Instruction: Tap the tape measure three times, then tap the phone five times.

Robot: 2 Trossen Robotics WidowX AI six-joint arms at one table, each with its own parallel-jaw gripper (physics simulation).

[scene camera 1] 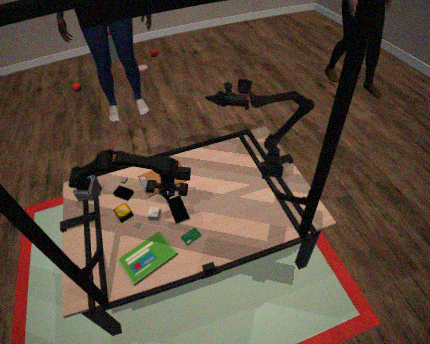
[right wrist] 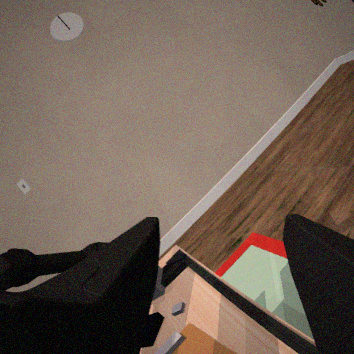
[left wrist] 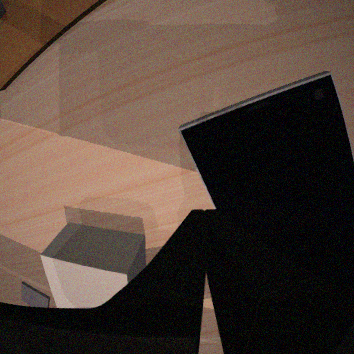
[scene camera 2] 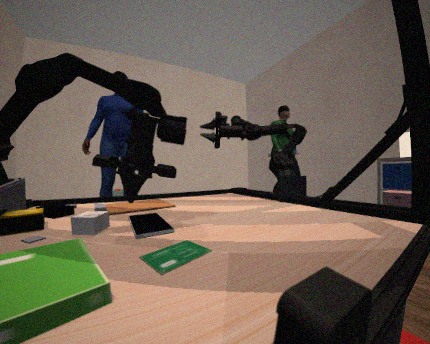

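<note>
The black phone (scene camera 1: 179,211) (scene camera 2: 151,225) (left wrist: 270,140) lies flat on the table, screen up. The yellow and black tape measure (scene camera 1: 123,212) (scene camera 2: 22,220) sits at the left in both scene views. My left gripper (scene camera 1: 173,195) (scene camera 2: 131,200) (left wrist: 202,221) is shut and empty, pointing down. Its tips are low by the phone's far end and cover part of the phone in the left wrist view; whether they touch it cannot be told. My right gripper (scene camera 1: 208,97) (scene camera 2: 201,131) (right wrist: 222,227) is partly open and empty, held high and well away from both objects.
A light grey block (scene camera 1: 154,213) (scene camera 2: 90,223) (left wrist: 92,270) stands left of the phone. A green card (scene camera 1: 191,236) (scene camera 2: 176,256) and a green box (scene camera 1: 165,245) (scene camera 2: 45,280) lie nearer the front. An orange-brown board (scene camera 2: 150,206) (left wrist: 30,40) lies behind, and a black item (scene camera 1: 123,192) lies behind the tape measure.
</note>
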